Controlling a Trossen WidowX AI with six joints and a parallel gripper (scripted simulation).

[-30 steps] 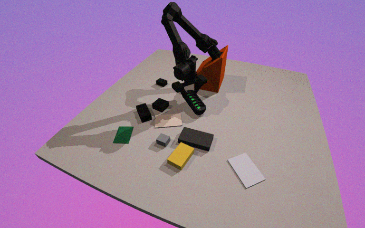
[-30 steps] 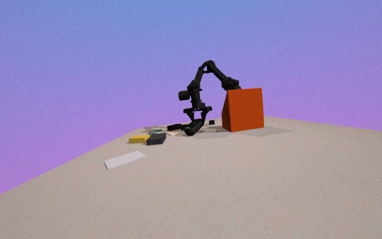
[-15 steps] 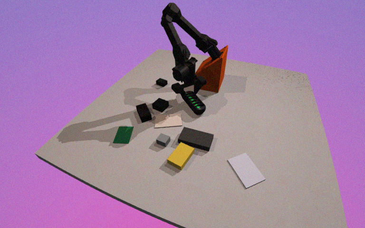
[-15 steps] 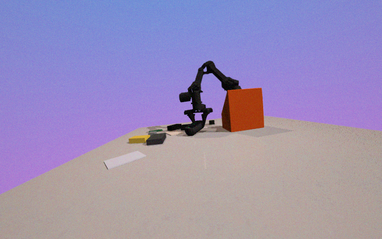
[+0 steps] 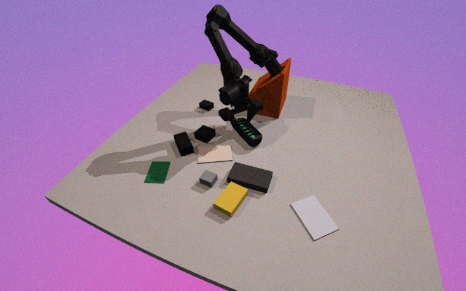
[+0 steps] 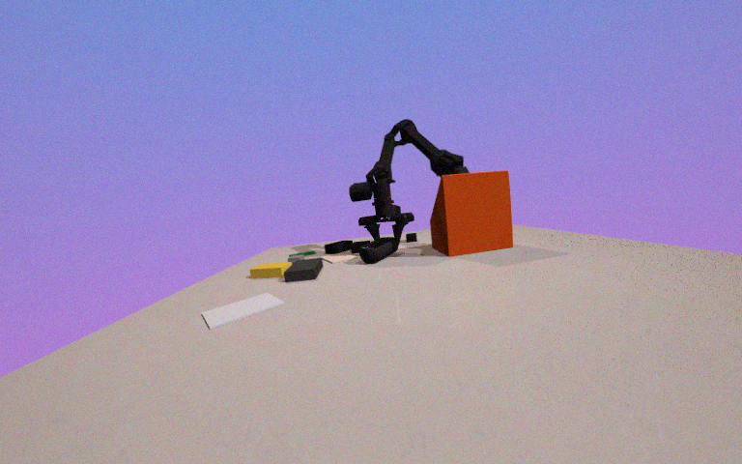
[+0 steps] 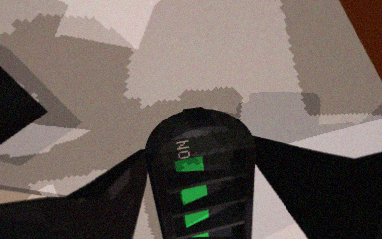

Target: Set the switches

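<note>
My gripper tip is 18 cm short of the beige card, 2 cm to the left of it and 3 cm above it. From my gripper tip the other things lie so: grey cube 31 cm ahead, 4 cm to the left, 2 cm below; then yellow block 35 cm ahead, 15 cm to the left, 2 cm below; then dark grey box 23 cm ahead, 16 cm to the left, 2 cm below.
</note>
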